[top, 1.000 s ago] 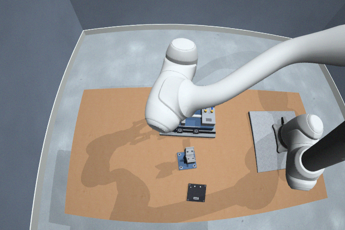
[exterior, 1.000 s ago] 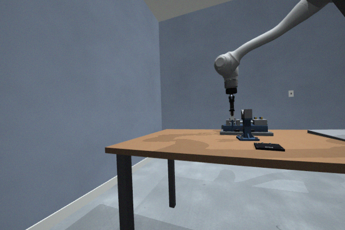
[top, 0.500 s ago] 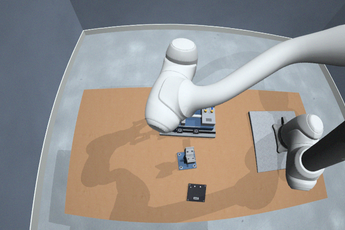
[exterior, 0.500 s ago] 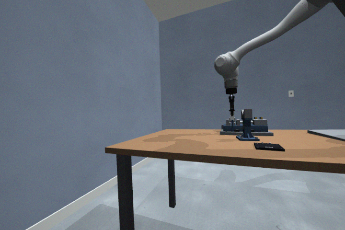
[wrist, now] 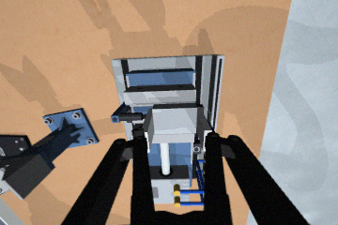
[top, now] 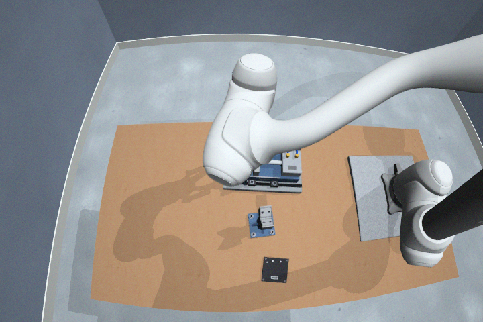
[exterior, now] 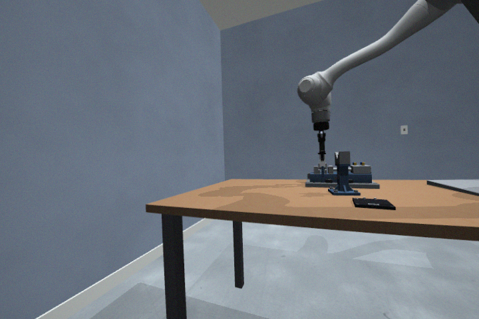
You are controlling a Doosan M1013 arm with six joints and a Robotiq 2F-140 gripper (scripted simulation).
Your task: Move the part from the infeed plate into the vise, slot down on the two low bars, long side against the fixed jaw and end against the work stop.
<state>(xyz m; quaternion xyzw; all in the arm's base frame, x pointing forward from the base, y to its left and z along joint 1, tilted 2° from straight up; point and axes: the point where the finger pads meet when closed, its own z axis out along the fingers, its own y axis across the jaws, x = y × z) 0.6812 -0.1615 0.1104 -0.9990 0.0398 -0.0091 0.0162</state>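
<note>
The part lies 3 cm below my hand. The rest, counted from my hand: cylinder rod: 9 cm behind, 3 cm to the left, 4 cm below; then work stop: 1 cm ahead, 7 cm to the left, 3 cm below; then fixed jaw: 3 cm ahead, 2 cm to the left, 4 cm below.
</note>
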